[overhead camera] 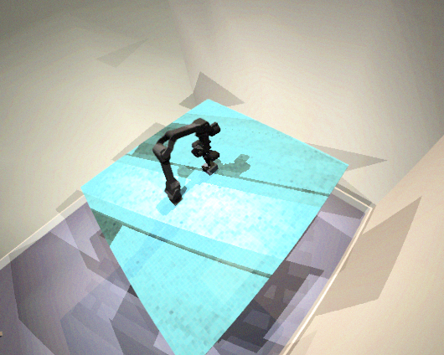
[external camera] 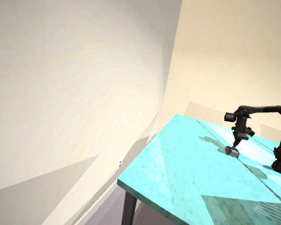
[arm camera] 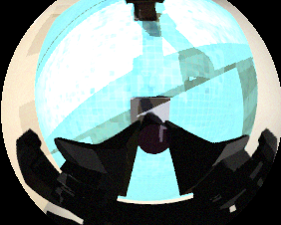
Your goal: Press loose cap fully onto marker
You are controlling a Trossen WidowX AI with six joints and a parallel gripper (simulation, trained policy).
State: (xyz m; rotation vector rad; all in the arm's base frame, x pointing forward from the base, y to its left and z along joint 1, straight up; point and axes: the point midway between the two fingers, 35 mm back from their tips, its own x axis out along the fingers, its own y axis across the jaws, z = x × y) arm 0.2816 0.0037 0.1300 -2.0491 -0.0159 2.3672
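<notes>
Right now the dark cap is 1 cm above my gripper tip. The rest, counted from my gripper tip: holder block (8 cm below, 1 cm ahead).
</notes>
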